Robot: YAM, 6 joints.
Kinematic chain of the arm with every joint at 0, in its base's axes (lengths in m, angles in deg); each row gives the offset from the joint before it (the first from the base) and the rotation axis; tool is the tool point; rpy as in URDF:
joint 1: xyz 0 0 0.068 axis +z
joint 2: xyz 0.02 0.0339 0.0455 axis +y
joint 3: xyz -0.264 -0.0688 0 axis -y
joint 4: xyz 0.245 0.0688 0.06 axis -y
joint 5: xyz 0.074 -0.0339 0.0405 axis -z
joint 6: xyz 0.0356 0 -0.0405 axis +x
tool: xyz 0 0 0 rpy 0 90 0
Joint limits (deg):
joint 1: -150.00..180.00
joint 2: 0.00..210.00
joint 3: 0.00..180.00
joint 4: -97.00..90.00
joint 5: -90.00..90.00
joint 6: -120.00..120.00
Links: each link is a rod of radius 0.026 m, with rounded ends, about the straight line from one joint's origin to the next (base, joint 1, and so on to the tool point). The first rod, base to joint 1, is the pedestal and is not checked.
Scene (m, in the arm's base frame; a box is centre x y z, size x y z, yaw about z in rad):
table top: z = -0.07
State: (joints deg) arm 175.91 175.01 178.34 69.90 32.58 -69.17
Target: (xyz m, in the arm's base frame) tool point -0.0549 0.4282 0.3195
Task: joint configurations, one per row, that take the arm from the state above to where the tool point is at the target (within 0.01 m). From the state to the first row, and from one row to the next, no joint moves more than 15 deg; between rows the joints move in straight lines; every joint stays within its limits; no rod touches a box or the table.
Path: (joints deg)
1: 165.24 166.82 164.29 72.77 35.86 -69.17
2: 154.57 158.63 150.24 75.64 39.14 -69.17
3: 143.89 150.43 136.18 78.51 42.41 -69.17
4: 133.22 142.24 122.13 81.39 45.69 -69.17
5: 122.55 134.05 108.08 84.26 48.97 -69.17
6: 111.88 125.86 94.03 87.13 52.25 -69.17
7: 101.20 117.67 79.98 90.00 55.53 -69.17

